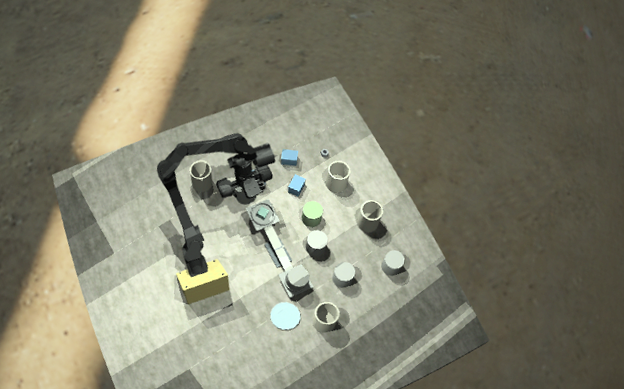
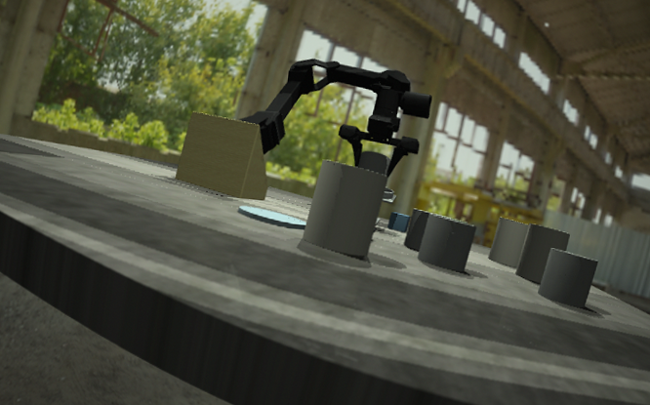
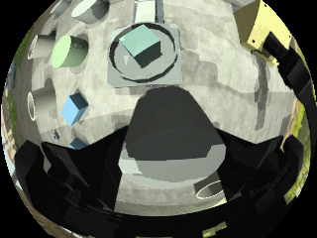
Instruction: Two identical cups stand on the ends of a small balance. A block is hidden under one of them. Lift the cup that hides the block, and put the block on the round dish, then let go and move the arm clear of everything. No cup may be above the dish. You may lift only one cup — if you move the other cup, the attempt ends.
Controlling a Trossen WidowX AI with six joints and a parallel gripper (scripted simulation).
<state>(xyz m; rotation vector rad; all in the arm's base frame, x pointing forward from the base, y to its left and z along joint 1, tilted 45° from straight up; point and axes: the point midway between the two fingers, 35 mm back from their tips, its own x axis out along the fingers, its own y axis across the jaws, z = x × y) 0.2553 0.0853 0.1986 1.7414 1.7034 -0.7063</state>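
Right now my gripper tip is 80 mm to the left of the teal block, 30 mm short of it and 30 mm above it. Round my gripper tip: round light-blue dish (440 mm to the right, 110 mm below, 30 mm behind); small balance (210 mm to the right, 90 mm below, 50 mm ahead); green cylinder (190 mm ahead, 120 mm to the right, 80 mm below).
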